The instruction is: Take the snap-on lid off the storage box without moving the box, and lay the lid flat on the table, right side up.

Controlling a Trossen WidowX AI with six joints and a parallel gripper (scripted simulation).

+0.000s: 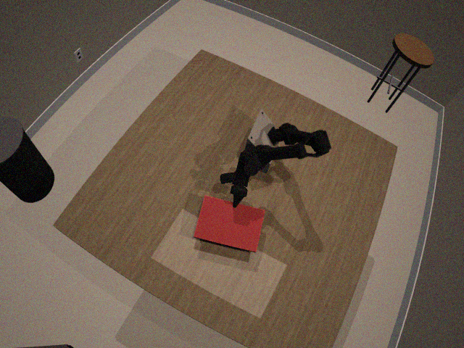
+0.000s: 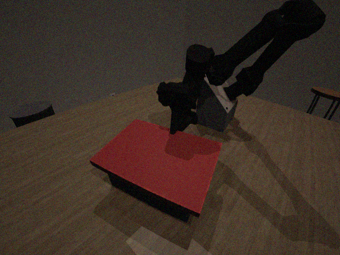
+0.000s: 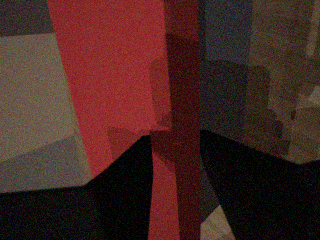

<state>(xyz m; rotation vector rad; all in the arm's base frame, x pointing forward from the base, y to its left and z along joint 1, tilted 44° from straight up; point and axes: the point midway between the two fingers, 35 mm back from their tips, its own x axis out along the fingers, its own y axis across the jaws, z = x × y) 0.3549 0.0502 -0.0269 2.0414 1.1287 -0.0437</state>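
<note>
My gripper tip is 7 cm short of the red lid and 2 cm to the right of it. The rest, counted from my gripper tip: storage box (7 cm ahead, 2 cm to the left, 5 cm below).
</note>
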